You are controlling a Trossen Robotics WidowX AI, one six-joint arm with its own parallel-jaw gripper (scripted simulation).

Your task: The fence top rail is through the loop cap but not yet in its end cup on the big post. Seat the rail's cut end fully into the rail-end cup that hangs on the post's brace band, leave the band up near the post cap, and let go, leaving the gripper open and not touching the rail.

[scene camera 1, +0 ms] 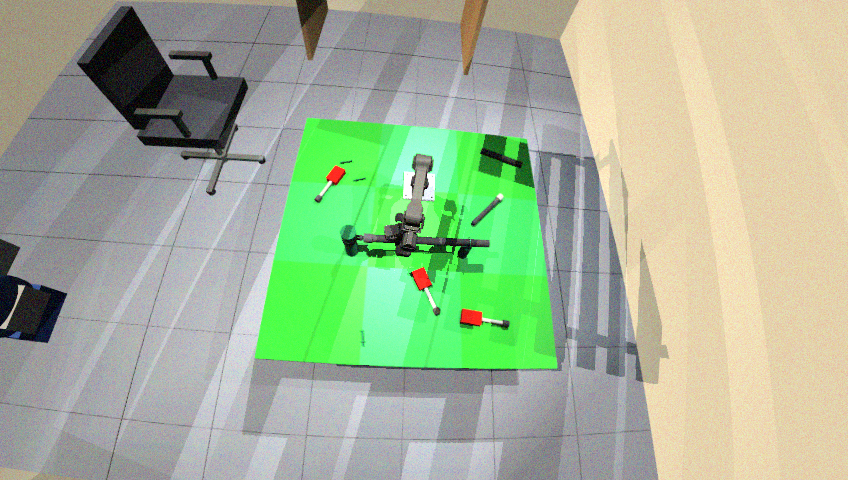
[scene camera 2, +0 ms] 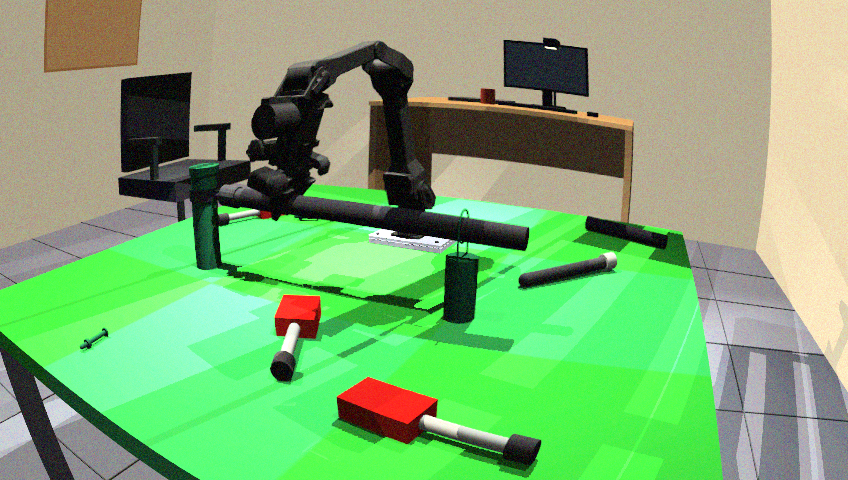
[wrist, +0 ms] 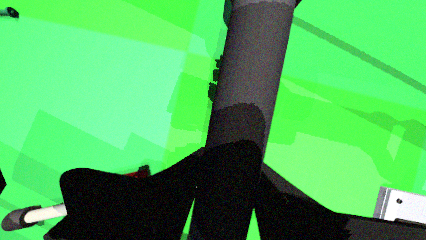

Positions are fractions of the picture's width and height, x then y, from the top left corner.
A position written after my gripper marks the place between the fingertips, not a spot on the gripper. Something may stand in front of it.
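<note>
I can see my gripper (scene camera 2: 0.33, 0.45) from scene camera 2, and the wrist view gives me the gripper (wrist: 0.53, 0.65) too. There is a top rail (scene camera 2: 0.53, 0.47), and the wrist view also shows me that rail (wrist: 0.59, 0.33). Scene camera 2 has a tall green post (scene camera 2: 0.24, 0.45) and a short dark green post (scene camera 2: 0.54, 0.56) for me as well.
</note>
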